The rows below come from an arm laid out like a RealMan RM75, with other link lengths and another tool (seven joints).
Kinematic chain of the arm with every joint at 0, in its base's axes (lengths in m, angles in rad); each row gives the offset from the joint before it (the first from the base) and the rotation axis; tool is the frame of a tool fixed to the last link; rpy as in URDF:
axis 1: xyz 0 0 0.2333 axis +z
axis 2: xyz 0 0 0 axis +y
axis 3: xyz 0 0 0.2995 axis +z
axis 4: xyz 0 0 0 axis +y
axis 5: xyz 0 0 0.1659 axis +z
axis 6: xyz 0 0 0 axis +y
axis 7: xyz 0 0 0.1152 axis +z
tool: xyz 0.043 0.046 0.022 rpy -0.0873 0 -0.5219
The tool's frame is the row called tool.
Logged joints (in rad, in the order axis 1, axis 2, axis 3, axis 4, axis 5, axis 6, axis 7), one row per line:
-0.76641 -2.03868 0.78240 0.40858 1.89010 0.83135 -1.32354
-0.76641 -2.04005 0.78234 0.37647 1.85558 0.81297 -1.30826
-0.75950 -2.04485 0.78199 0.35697 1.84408 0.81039 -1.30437
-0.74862 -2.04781 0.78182 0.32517 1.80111 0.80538 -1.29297
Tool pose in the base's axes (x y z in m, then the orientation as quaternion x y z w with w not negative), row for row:
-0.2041 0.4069 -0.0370 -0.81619 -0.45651 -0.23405 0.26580
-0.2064 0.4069 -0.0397 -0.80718 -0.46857 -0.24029 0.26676
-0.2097 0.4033 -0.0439 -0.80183 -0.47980 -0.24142 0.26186
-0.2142 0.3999 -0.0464 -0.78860 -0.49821 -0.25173 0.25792
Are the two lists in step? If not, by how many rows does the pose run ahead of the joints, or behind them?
They are in step.
